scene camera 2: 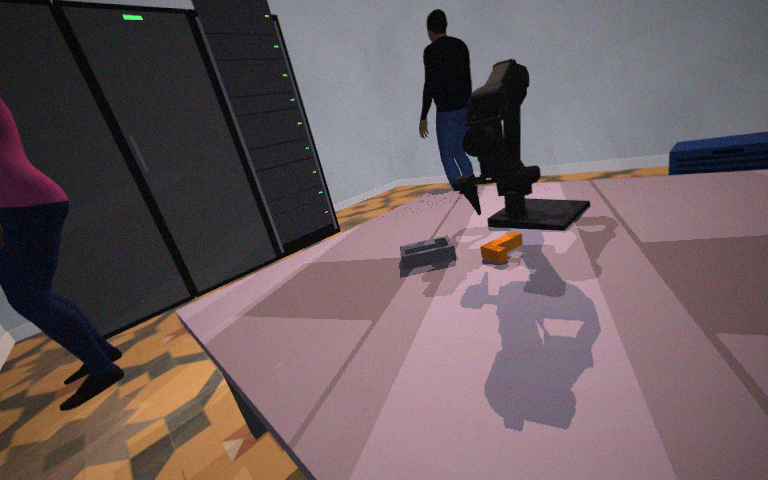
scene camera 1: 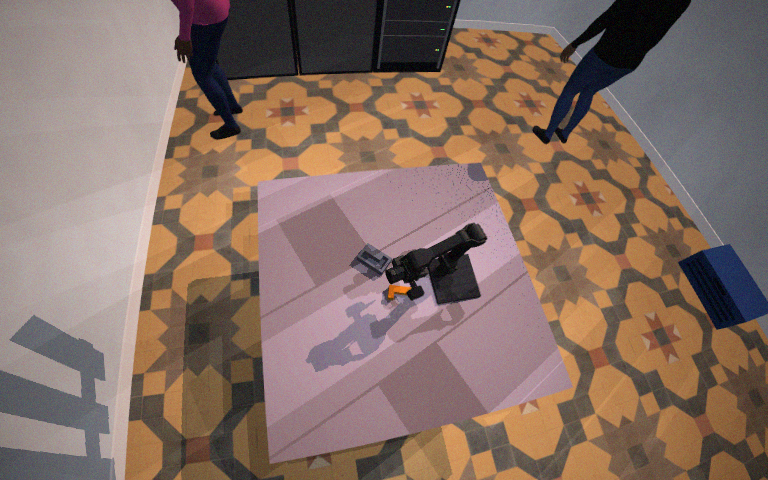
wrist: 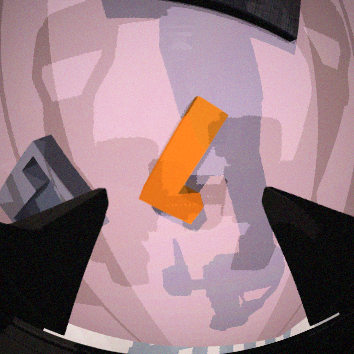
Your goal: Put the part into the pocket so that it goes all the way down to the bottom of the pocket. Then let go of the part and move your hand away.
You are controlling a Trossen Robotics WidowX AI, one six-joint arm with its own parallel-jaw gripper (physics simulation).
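Frame: origin at the arm's base, x ahead, y left, z up, level; millimetres.
Seen in the pictures: gripper, fingertip midpoint: [scene camera 2: 498,213] [scene camera 1: 404,284] [wrist: 186,195]; arm's base at its link origin: [scene camera 2: 515,212] [scene camera 1: 443,268].
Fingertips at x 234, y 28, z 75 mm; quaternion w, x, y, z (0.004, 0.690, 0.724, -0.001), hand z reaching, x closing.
Offsets run from my fingertips to a thing's top centre. Level surfaces: height alone.
The orange L-shaped part {dx +8, dy +11, dz -69 mm} [scene camera 1: 398,289] [scene camera 2: 501,247] [wrist: 172,162] lies flat on the table. In the wrist view its long leg runs from upper right to lower left and its short leg points right and down. The grey block with the pocket {dx +58, dy -186, dz -62 mm} [scene camera 1: 365,259] [scene camera 2: 428,258] [wrist: 64,167] sits apart from the part, at the left in the wrist view, partly hidden by the left finger. The pocket's opening faces up and shows no part in it. My gripper [wrist: 186,195] is open and empty above the table, with the part's lower end between the fingers in the wrist view.
The arm's black base plate [scene camera 1: 456,284] [scene camera 2: 543,215] [wrist: 260,15] stands near the part. The pink table {dz -99 mm} [scene camera 1: 317,396] [scene camera 2: 509,452] carries strong arm shadows. Two people, dark cabinets [scene camera 1: 336,36] [scene camera 2: 135,141] and a blue box [scene camera 1: 730,285] [scene camera 2: 719,153] are beyond the table.
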